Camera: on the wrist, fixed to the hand. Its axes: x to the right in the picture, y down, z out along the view.
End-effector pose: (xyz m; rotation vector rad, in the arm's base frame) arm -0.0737 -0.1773 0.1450 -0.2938 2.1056 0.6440
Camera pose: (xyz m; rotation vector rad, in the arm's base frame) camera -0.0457 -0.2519 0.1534 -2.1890 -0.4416 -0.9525
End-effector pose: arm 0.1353 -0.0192 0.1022 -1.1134 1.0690 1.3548
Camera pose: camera 0.2093 -0.0435 0.1210 -0.9816 -1.2758 -0.9903
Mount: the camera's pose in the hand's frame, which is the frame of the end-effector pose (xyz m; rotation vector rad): -0.0252 -0.0717 -0.0253 -0.2047 -0.3405 -3.0861
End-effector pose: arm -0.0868 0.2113 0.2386 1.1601 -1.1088 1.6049
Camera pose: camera -0.0187 0.2503 0.2223 1.1214 0.8367 -1.1226
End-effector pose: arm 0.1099 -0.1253 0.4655 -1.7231 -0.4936 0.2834
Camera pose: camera 0.0870 -0.1485 0.5387 0.5279 -2.4860 -1.6394
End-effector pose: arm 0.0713 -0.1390 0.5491 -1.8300 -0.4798 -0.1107
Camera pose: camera 0.0254 -0.1526 0.6134 -0.4359 2.4696 1.4889
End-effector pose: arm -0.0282 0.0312 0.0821 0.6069 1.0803 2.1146
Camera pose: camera -0.0026 0.0300 0.0062 -0.7135 0.3070 -0.6727
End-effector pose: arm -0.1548 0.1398 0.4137 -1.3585 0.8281 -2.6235
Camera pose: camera -0.1465 0.2193 0.4188 0.7804 0.8068 -0.0358
